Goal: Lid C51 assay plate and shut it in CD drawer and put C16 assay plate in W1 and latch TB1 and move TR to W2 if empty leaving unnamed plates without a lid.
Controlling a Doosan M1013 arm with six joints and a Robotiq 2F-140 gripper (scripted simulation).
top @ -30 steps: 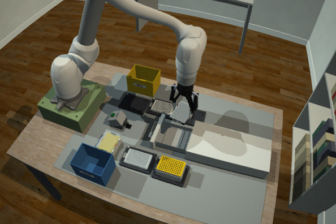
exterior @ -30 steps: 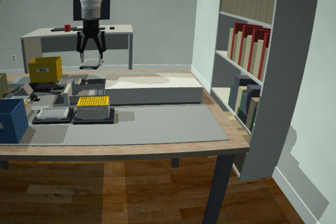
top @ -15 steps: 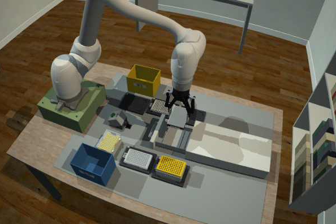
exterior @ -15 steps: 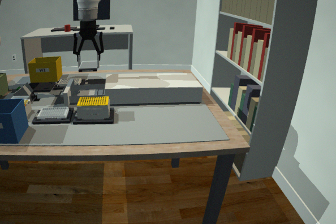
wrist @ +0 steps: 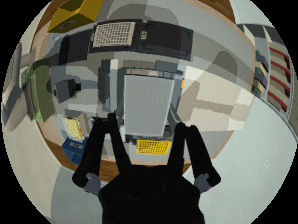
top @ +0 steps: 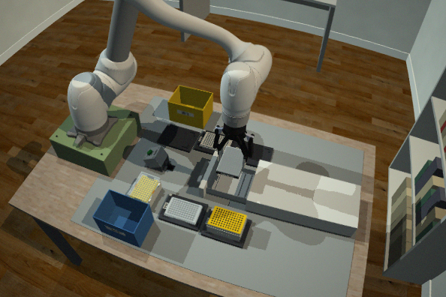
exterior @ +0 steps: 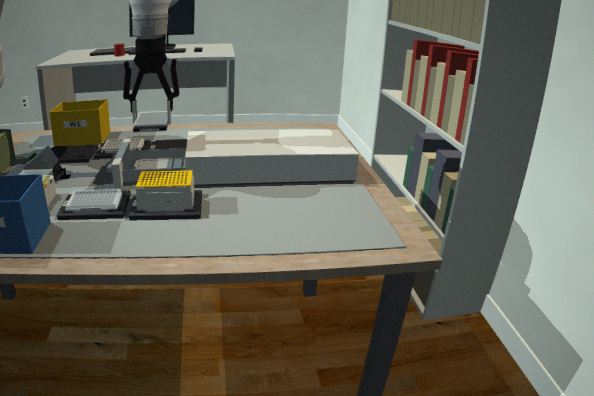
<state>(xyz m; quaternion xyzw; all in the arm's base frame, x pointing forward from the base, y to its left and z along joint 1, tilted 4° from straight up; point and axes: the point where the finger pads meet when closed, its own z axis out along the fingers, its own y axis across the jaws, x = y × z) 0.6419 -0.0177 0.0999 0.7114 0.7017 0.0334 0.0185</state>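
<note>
Now: the cooler drawer 4 cm ahead of my hand, 1 cm to the right of it and 14 cm below it. From my hand the other things lie so: cooler CD: 17 cm ahead, 1 cm to the right, 13 cm below; black plate: 2 cm below; grey plate lid: 1 cm below.
</note>
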